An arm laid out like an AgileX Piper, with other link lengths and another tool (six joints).
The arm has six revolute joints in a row. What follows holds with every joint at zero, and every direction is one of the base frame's.
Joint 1 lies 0.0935 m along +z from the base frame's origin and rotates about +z.
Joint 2 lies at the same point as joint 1 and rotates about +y.
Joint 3 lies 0.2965 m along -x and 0.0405 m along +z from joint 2 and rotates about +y.
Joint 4 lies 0.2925 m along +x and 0.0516 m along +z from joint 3 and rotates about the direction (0.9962, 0, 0.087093).
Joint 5 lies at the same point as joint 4 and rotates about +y.
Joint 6 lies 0.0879 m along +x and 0.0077 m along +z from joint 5 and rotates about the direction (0.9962, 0, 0.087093).
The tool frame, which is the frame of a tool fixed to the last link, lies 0.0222 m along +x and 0.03 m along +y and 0.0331 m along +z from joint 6; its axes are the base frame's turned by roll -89.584, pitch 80.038 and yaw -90.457 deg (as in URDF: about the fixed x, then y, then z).
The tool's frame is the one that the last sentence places.
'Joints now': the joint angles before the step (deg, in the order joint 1, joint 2, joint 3, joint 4, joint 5, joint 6). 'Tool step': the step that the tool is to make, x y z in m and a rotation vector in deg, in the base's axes. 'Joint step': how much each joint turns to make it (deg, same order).
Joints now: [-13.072, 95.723, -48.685, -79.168, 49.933, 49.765]
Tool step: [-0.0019, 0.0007, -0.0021, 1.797, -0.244, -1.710]
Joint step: [0.001, -0.001, 0.010, 2.607, 0.093, -0.187]
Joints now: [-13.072, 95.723, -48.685, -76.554, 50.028, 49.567]
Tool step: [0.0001, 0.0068, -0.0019, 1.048, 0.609, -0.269]
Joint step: [1.076, 0.001, -0.009, 2.144, 0.597, -0.912]
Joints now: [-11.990, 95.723, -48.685, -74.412, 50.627, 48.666]
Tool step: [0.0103, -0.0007, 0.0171, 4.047, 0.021, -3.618]
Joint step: [0.000, -0.006, -5.170, 9.732, 2.374, -7.066]
